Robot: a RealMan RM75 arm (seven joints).
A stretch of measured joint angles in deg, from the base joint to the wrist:
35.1 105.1 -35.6 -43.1 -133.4 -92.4 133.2
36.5 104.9 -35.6 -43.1 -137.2 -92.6 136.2
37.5 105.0 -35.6 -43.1 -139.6 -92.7 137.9
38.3 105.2 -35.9 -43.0 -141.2 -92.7 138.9
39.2 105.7 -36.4 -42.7 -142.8 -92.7 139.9
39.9 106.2 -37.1 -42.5 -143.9 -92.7 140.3
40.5 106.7 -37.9 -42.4 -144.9 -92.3 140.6
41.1 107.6 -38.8 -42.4 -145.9 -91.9 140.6
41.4 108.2 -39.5 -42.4 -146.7 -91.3 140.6
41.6 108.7 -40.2 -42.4 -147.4 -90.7 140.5
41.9 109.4 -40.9 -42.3 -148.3 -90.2 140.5
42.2 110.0 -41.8 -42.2 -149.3 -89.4 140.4
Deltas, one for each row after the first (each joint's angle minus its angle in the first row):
1.4 -0.2 0.0 0.0 -3.8 -0.2 3.0
2.4 -0.1 0.0 0.0 -6.2 -0.3 4.7
3.2 0.1 -0.3 0.1 -7.8 -0.3 5.7
4.1 0.6 -0.8 0.4 -9.4 -0.3 6.7
4.8 1.1 -1.5 0.6 -10.5 -0.3 7.1
5.4 1.6 -2.3 0.7 -11.5 0.1 7.4
6.0 2.5 -3.2 0.7 -12.5 0.5 7.4
6.3 3.1 -3.9 0.7 -13.3 1.1 7.4
6.5 3.6 -4.6 0.7 -14.0 1.7 7.3
6.8 4.3 -5.3 0.8 -14.9 2.2 7.3
7.1 4.9 -6.2 0.9 -15.9 3.0 7.2

